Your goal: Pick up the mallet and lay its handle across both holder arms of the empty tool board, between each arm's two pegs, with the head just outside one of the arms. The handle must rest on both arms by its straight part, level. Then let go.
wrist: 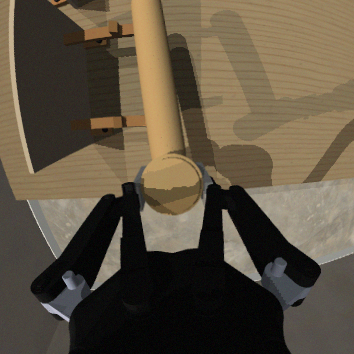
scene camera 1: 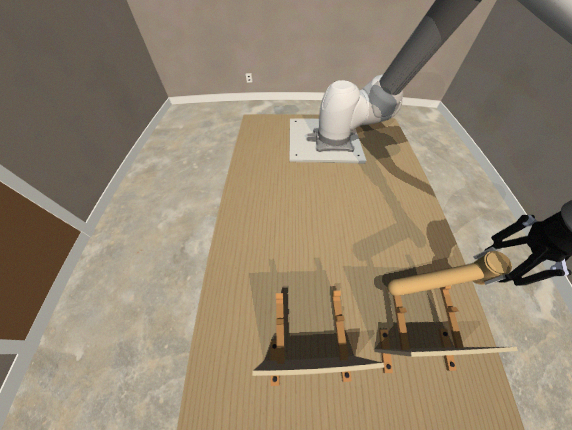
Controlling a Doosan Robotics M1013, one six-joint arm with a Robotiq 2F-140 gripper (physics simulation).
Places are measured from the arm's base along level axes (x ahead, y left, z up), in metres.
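Pixels of known places: gripper, fingertip midpoint: (scene camera 1: 483, 270); arm's base, origin of the base link: (scene camera 1: 332, 140).
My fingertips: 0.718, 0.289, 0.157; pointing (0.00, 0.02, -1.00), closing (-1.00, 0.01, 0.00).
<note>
For each thing: its middle in the pictures, then the offset to it from my fingertips, as dx, dy, dz. "*": a spot on its surface instead. Level surfaces: height alone.
- wooden mallet's head, surface spot: (wrist: 172, 184) (scene camera 1: 498, 261) * -0.001, -0.012, +0.060
- mallet's straight handle, surface spot: (wrist: 159, 80) * +0.005, -0.113, +0.003
- right tool board, body centre: (wrist: 89, 76) (scene camera 1: 432, 327) +0.120, -0.147, -0.073
- second tool board, body centre: (scene camera 1: 311, 339) +0.130, -0.460, -0.073
- long wooden table top, its level: dz -0.171
The wooden mallet's head (scene camera 1: 496, 265) (wrist: 172, 184) is between the fingers of my gripper (scene camera 1: 492, 267) (wrist: 171, 173), which is shut on it. The mallet's straight handle (scene camera 1: 435, 278) (wrist: 159, 80) points left in the scene view, away from the gripper. It passes over the outer ends of both holder arms of the right tool board (scene camera 1: 462, 352) (wrist: 55, 90), and its shadow lies apart from it. The head is beyond the right arm (scene camera 1: 452, 320) (wrist: 110, 122); the handle's free end is near the left arm (scene camera 1: 402, 322) (wrist: 95, 35). The handle hides the arm tips in the wrist view.
A second tool board (scene camera 1: 320, 370) with two pegged arms (scene camera 1: 280, 327) (scene camera 1: 340, 325) stands to the left in the scene view. The boards stand on a long wooden table top (scene camera 1: 280, 200). The robot's base plate (scene camera 1: 302, 145) is at its far end. Concrete floor (scene camera 1: 150, 240) surrounds the table.
</note>
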